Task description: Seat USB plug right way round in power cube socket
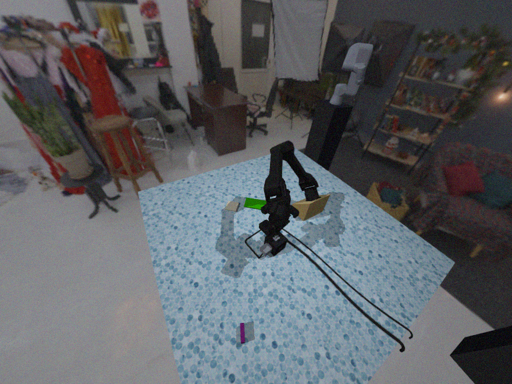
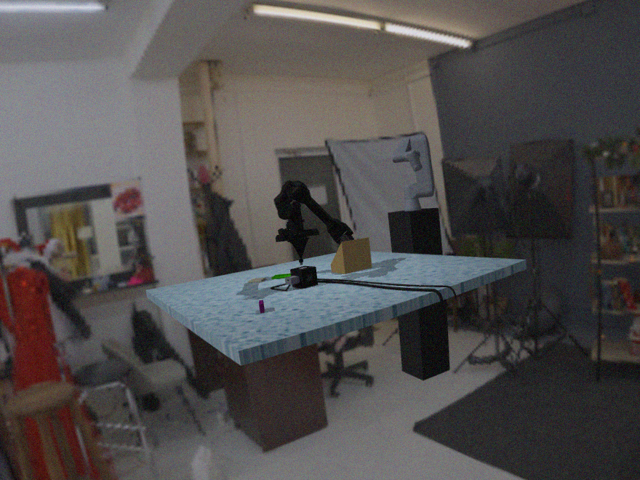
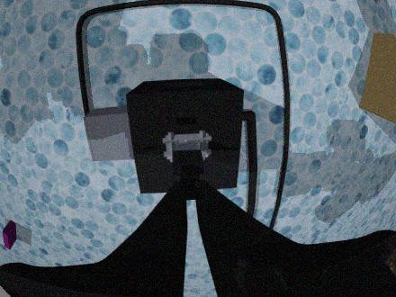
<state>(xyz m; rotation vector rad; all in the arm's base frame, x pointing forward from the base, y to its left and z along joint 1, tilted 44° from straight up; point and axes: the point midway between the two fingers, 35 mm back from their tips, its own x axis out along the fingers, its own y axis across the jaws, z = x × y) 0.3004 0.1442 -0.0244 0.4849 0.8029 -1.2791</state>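
My gripper tip is 6 cm above the USB socket. From my gripper tip the other things lie so: green block (5 cm behind, 29 cm to the right, 12 cm below); USB plug (2 cm below); tan tile (10 cm ahead, 33 cm to the right, 12 cm below).
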